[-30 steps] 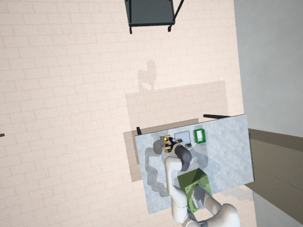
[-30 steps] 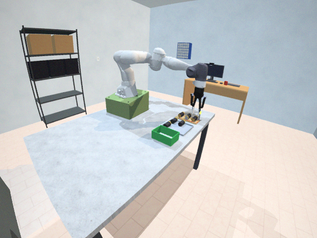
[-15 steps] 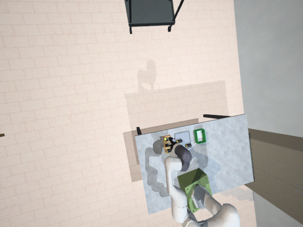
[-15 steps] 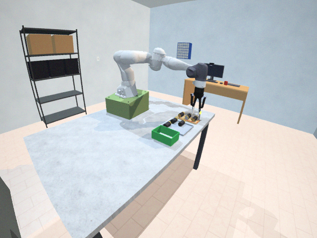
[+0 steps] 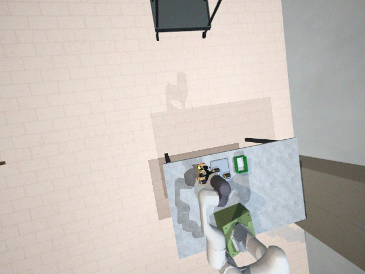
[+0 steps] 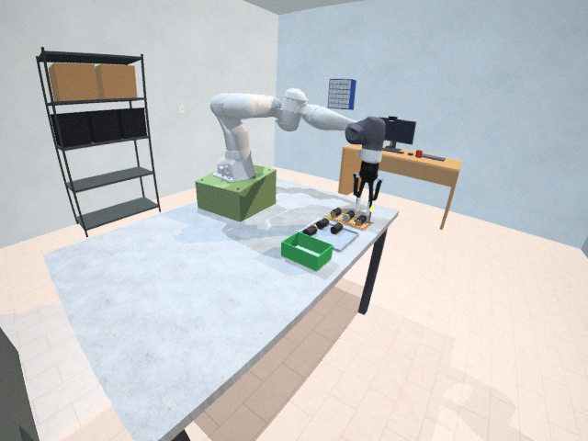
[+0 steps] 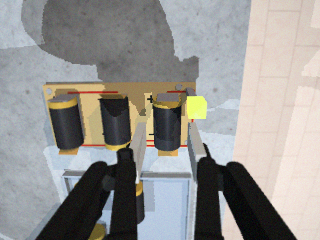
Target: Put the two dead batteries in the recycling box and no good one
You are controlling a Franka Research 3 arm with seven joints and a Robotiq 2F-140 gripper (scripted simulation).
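Now: the post 6 cm below my hand, 3 cm to the left of it and 3 cm ahead of it. From my hand the other things lie so: grey tray: 18 cm to the right, 9 cm below, 8 cm behind; green recycling box: 38 cm to the right, 9 cm behind, 8 cm below.
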